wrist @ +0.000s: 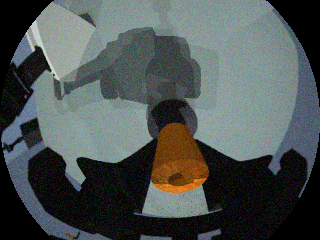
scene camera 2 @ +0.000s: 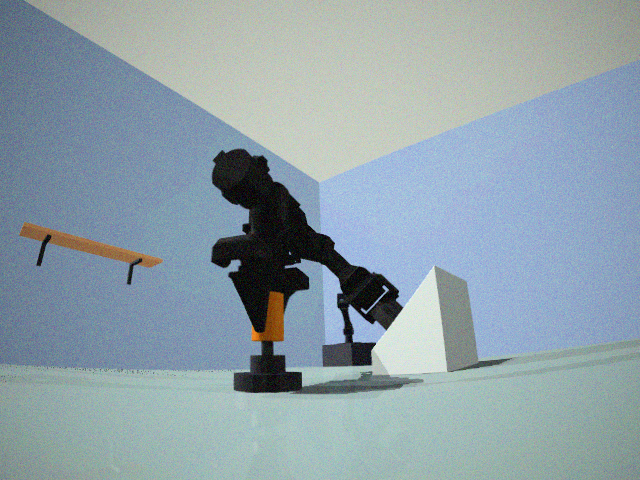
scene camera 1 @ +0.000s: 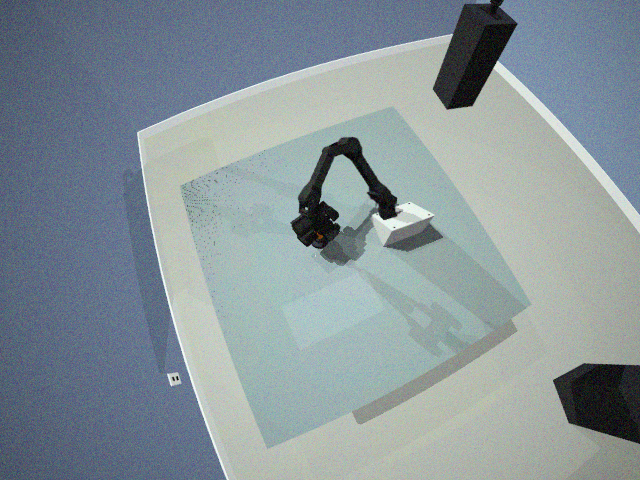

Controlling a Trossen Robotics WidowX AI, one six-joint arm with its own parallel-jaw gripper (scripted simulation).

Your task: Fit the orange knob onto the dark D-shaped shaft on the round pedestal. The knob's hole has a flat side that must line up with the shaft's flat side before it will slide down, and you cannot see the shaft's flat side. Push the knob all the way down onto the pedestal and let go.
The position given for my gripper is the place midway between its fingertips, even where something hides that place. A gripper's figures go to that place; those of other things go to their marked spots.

Labels:
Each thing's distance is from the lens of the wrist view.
my gripper [wrist: 175, 142]: 0.11 m
orange knob [wrist: 178, 166]: 0.06 m
dark pedestal [wrist: 169, 111]: 0.14 m
The marked spots on the dark pedestal and the orange knob are 0.10 m apart.

